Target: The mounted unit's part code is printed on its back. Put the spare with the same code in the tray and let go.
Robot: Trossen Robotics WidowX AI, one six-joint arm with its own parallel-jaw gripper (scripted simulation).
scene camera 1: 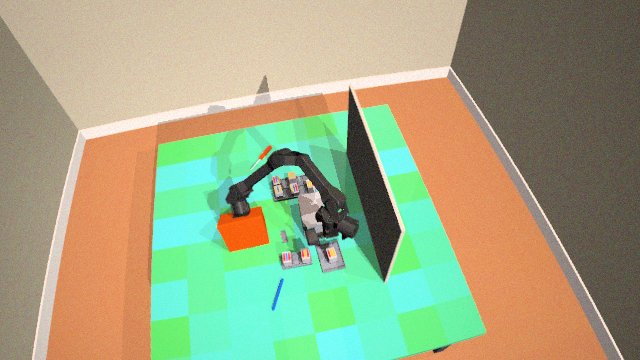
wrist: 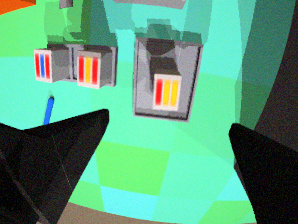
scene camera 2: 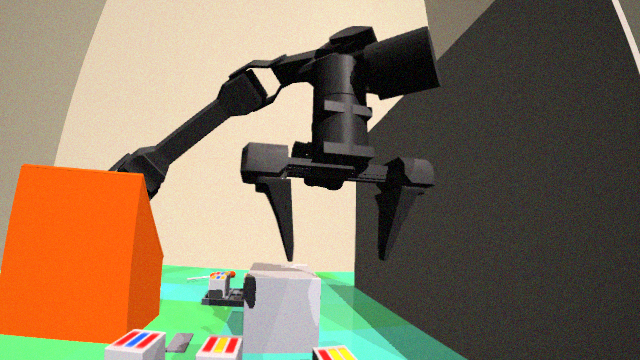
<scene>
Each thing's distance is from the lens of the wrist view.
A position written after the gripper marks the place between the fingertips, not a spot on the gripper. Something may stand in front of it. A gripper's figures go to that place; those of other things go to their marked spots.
gripper (wrist: 170,122): 0.10 m
grey tray (wrist: 150,54): 0.22 m
</scene>
